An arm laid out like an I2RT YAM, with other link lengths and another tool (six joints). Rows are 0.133 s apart.
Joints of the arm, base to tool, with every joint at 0 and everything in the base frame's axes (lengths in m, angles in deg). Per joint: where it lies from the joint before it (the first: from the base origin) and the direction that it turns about. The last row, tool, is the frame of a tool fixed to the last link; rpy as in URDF.
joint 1: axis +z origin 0 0 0.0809
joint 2: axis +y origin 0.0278 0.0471 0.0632
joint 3: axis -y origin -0.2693 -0.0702 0
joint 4: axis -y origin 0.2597 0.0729 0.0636
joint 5: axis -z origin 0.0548 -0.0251 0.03
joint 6: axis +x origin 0.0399 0 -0.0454
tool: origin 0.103 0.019 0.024 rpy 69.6 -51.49 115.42
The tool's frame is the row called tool.
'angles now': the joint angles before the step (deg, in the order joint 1, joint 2, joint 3, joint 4, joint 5, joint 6). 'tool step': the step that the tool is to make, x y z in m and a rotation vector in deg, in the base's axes. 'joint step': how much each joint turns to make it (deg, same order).
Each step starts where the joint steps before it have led.
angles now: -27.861 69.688 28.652 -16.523 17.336 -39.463
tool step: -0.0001 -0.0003 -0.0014 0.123 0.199 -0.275
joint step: 0.016 0.396 0.008 0.075 0.142 0.267
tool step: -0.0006 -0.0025 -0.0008 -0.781 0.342 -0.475
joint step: -0.010 0.324 -0.078 0.484 0.967 -0.062
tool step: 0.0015 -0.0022 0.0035 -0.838 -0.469 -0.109
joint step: -0.002 -0.311 0.272 0.288 0.497 -0.202
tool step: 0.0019 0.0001 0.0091 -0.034 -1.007 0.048
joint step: 0.001 -1.339 1.014 -1.516 -0.393 0.215
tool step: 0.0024 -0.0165 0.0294 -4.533 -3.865 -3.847
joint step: -0.916 -3.357 2.220 -0.420 3.477 1.144
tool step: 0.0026 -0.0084 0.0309 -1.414 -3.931 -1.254
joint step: -1.546 -3.131 3.305 -2.416 -0.725 0.264
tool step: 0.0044 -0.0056 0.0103 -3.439 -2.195 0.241
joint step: 0.020 -0.928 -0.336 3.631 1.155 -1.591
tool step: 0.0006 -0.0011 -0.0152 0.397 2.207 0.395
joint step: -0.037 2.364 -1.136 1.750 0.219 -0.927
